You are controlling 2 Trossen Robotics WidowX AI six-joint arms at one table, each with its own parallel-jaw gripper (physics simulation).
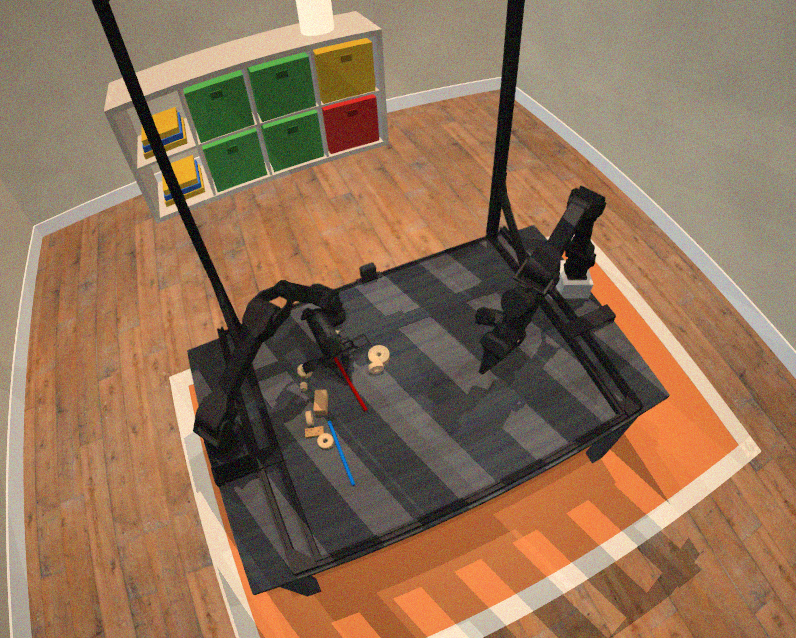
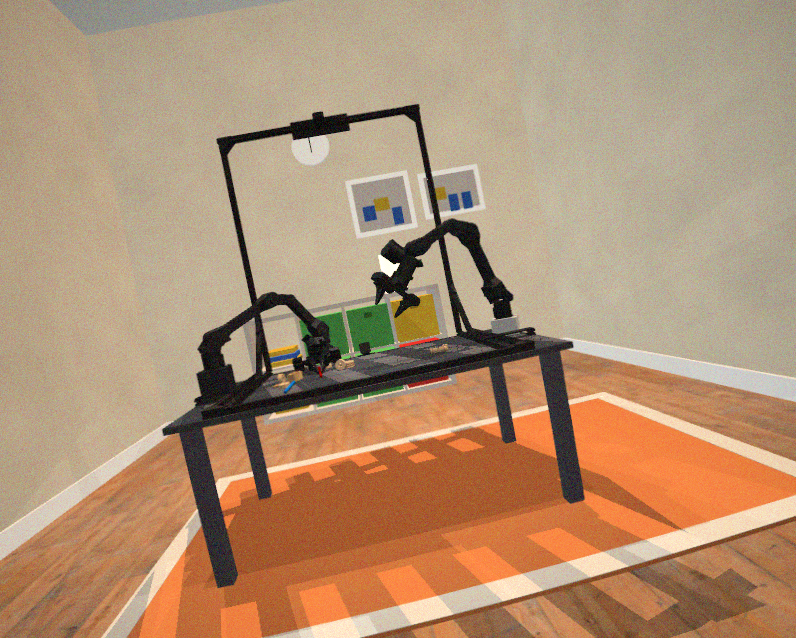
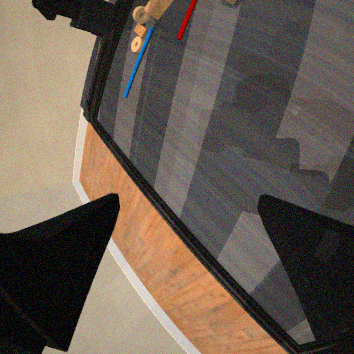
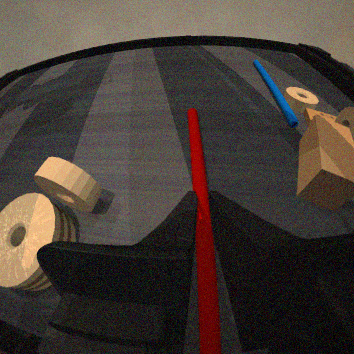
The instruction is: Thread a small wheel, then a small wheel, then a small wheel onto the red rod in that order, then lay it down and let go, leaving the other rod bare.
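Places are measured from the left arm's base along level axes (x back, y right, z up), in metres.
Pixels of known places: left gripper, fingertip midpoint: [image 1: 486, 368] [image 2: 385, 311] [image 3: 190, 201]; right gripper, fingertip midpoint: [image 1: 349, 383] [image 2: 320, 372] [image 4: 201, 197]; left arm's base, origin of the base link: [image 1: 575, 271] [image 2: 504, 317]; right arm's base, origin of the base link: [image 1: 224, 443] [image 2: 214, 368] [image 3: 77, 10].
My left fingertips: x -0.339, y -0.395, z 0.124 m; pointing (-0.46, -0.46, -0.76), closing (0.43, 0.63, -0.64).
Observation:
For each thing: its top centre in the pictures, then the offset to it from my left fingertips.
- red rod, middle of its top: [image 4: 207, 272] [image 1: 342, 370] dx -0.353, dy +0.114, dz -0.182 m
- blue rod, middle of its top: [image 4: 270, 79] [image 1: 340, 451] [image 3: 135, 62] [image 2: 289, 385] dx -0.349, dy -0.121, dz -0.182 m
- larger ridged wheel, middle of its top: [image 4: 15, 234] [image 1: 378, 354] dx -0.256, dy +0.157, dz -0.171 m
- wooden block, middle of its top: [image 4: 337, 144] [image 1: 320, 400] [image 2: 294, 372] dx -0.405, dy +0.014, dz -0.162 m
- smaller holed block, middle of its top: [image 4: 328, 118] [image 1: 314, 431] [image 3: 139, 29] dx -0.420, dy -0.065, dz -0.184 m
- tiny wooden piece, middle of its top: [image 1: 302, 385] dx -0.457, dy +0.065, dz -0.173 m
My right gripper [image 1: 340, 352] [image 4: 201, 197] is shut on the red rod [image 1: 352, 386] [image 3: 186, 20] [image 4: 199, 165], whose far part reaches out beyond the fingertips, low over or on the table. The blue rod [image 1: 341, 453] [image 2: 290, 386] [image 3: 138, 62] [image 4: 275, 92] lies bare on the table. A small wheel [image 1: 319, 441] [image 4: 292, 92] lies flat beside it. Another wheel [image 1: 309, 418] [image 3: 141, 14] is by the blocks. A small wheel [image 1: 376, 367] [image 4: 70, 182] is beside a larger ridged wheel [image 1: 372, 350] [image 4: 42, 225]. My left gripper [image 2: 387, 309] [image 3: 190, 201] is open, high above the table.
A wooden block [image 1: 320, 402] [image 4: 325, 155] and a smaller holed block [image 1: 313, 431] [image 3: 140, 30] are between the wheels and rods. Another wheel [image 1: 304, 370] and a tiny wooden piece [image 1: 303, 385] lie near the right arm. Frame posts stand at the table's sides.

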